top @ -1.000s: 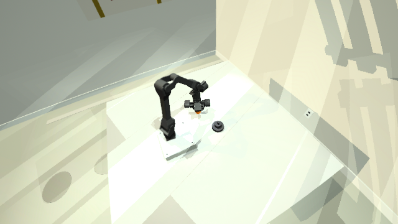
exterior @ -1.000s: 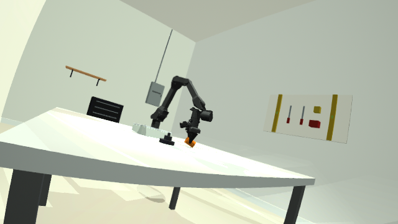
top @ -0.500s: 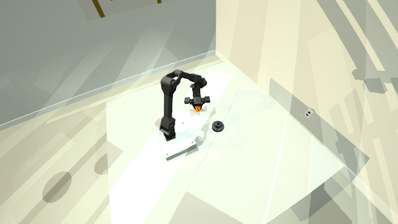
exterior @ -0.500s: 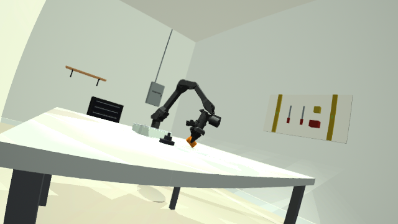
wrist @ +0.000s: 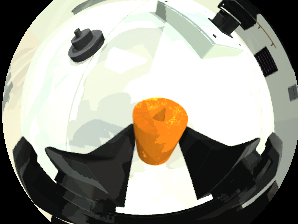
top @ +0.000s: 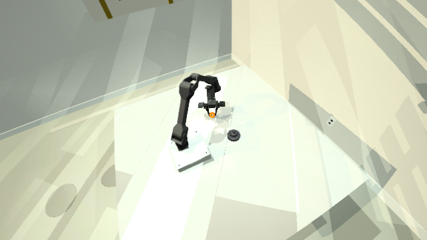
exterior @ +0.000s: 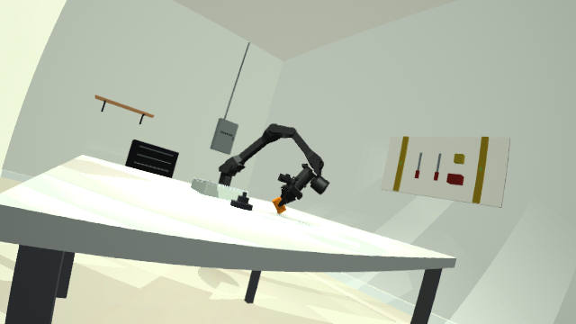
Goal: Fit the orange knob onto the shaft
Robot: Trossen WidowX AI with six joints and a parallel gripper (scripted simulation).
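Right now the orange knob is 1 cm to the left of my gripper tip. The rest, counted from my gripper tip: round dark pedestal 9 cm ahead, 19 cm to the right.
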